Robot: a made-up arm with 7 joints.
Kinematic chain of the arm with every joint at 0, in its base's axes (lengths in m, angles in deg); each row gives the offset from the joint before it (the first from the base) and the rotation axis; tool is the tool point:
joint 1: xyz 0 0.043 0 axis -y
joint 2: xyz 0 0.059 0 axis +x
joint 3: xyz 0 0 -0.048 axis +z
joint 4: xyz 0 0 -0.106 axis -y
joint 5: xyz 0 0 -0.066 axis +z
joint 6: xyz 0 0 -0.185 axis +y
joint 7: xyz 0 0 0 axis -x
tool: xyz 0 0 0
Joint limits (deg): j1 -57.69..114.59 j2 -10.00..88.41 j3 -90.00..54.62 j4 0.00..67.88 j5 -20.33..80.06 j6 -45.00..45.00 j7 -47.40..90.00
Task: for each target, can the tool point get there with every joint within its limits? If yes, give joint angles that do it. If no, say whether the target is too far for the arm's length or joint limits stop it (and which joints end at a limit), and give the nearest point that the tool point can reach.
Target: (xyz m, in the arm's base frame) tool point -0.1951 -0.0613 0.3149
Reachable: no: joint limits stop it (at a limit: joint 1, joint 2, joint 4) | nearest point 0.1193 -0.0368 0.2870 | short by 0.317 m
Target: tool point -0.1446 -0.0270 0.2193
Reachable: no: joint limits stop it (at a limit: joint 1, joint 2, joint 4) | nearest point 0.1197 -0.0462 0.2820 | short by 0.272 m
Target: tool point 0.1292 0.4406 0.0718
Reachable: yes | joints 22.40 71.50 40.10 49.89 36.53 24.58 62.90
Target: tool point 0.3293 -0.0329 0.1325
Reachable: yes | joints 97.09 1.04 -57.23 41.96 65.17 35.99 36.10
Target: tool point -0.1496 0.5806 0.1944
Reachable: no: too far | nearest point -0.0907 0.4559 0.1204 | short by 0.157 m
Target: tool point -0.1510 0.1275 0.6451
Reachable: no: too far | nearest point 0.1251 0.1494 0.3129 | short by 0.432 m
